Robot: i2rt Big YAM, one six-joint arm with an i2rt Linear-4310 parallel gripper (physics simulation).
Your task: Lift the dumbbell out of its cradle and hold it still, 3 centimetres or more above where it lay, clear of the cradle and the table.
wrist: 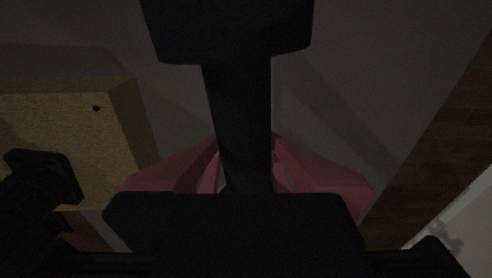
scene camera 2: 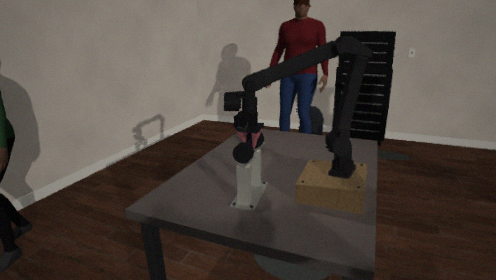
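Where they show: gripper, fingertip midpoint: (wrist: 245,138); arm's base, origin of the base link: (wrist: 51,176) (scene camera 2: 342,171).
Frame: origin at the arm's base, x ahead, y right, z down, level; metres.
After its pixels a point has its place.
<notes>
The black dumbbell (scene camera 2: 243,153) {y -0.323, x 0.281, z -0.133 m} (wrist: 239,100) {y -0.271, x 0.304, z -0.147 m} lies across the top of the pale cradle (scene camera 2: 244,182) {y -0.320, x 0.281, z -0.013 m} in the scene view, with its near round weight at the cradle's top. In the wrist view its handle runs down the middle, with one weight at the top; its lower end is hidden by the gripper body. My gripper (scene camera 2: 249,144) {y -0.231, x 0.316, z -0.118 m} (wrist: 245,138) {y -0.231, x 0.316, z -0.118 m} points down from above, its pink fingers shut on the handle from both sides. The cradle stands upright on the grey table (scene camera 2: 200,200) {y -0.377, x 0.464, z 0.094 m} and is almost wholly hidden in the wrist view.
The arm stands on a wooden block (scene camera 2: 330,195) {y -0.158, x -0.005, z 0.037 m} (wrist: 55,135) {y -0.097, x 0.038, z 0.005 m} to the right of the cradle in the scene view. A person in a red top (scene camera 2: 302,42) and a black cabinet (scene camera 2: 370,85) are behind the table. Part of another person shows at the left edge.
</notes>
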